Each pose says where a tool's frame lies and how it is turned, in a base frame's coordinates. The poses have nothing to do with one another.
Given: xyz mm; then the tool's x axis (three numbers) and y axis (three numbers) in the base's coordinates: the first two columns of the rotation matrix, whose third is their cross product.
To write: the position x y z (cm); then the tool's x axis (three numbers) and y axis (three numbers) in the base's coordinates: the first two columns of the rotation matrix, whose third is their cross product. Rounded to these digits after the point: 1 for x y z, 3 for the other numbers.
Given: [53, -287, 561, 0.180, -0.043, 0.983, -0.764, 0.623, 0.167]
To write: [5.3, -28.7, 56.1, 0.180, -0.043, 0.983, -0.764, 0.623, 0.167]
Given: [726, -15, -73, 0.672, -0.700, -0.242, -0.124, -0.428, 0.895]
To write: [72.6, -1.5, -7.3, 0.672, -0.700, -0.242, -0.124, -0.428, 0.895]
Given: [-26, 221, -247, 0.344, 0.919, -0.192, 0.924, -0.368, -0.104]
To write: [-2.6, 22.1, -24.7, 0.344, 0.919, -0.192, 0.924, -0.368, -0.104]
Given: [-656, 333, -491, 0.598, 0.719, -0.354, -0.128, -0.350, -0.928]
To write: [-65.6, 33.3, -49.1, 0.598, 0.719, -0.354, -0.128, -0.350, -0.928]
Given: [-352, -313, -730, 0.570, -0.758, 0.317, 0.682, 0.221, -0.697]
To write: [-35.2, -31.3, -73.0, 0.570, -0.758, 0.317, 0.682, 0.221, -0.697]
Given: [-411, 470, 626, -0.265, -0.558, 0.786, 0.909, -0.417, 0.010]
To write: [-41.1, 47.0, 62.6, -0.265, -0.558, 0.786, 0.909, -0.417, 0.010]
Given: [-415, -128, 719, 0.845, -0.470, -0.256, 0.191, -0.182, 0.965]
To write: [-41.5, -12.8, 71.9, 0.845, -0.470, -0.256, 0.191, -0.182, 0.965]
